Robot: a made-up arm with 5 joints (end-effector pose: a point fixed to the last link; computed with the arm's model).
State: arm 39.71 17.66 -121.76 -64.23 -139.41
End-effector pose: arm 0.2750 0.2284 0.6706 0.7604 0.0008 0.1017 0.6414
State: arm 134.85 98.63 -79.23 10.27 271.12
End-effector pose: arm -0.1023 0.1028 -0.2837 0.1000 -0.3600 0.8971 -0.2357
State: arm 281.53 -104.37 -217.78 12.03 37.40
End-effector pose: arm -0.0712 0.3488 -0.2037 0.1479 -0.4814 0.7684 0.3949
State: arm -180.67 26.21 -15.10 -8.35 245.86
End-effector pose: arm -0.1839 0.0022 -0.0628 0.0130 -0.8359 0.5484 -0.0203
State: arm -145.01 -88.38 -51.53 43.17 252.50
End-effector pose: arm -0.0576 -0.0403 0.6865 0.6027 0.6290 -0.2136 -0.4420
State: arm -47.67 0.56 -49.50 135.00 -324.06
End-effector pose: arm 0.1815 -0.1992 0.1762 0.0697 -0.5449 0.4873 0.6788
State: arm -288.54 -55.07 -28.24 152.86 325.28
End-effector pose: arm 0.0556 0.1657 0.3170 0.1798 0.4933 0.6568 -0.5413
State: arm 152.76 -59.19 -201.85 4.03 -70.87
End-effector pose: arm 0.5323 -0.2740 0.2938 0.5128 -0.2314 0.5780 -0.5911
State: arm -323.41 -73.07 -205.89 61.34 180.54
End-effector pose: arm -0.4864 -0.3611 0.2239 0.8973 0.0998 -0.3066 0.3014
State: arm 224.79 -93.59 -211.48 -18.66 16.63
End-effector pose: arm 0.2966 0.2944 -0.1126 0.2676 -0.2312 0.9218 0.1590
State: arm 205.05 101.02 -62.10 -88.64 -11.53
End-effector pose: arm -0.1097 -0.0513 -0.1483 0.4175 0.2847 -0.8615 0.0495
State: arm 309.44 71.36 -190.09 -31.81 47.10
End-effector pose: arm 0.2745 -0.3338 0.6241 0.0292 0.1674 -0.1914 0.9667
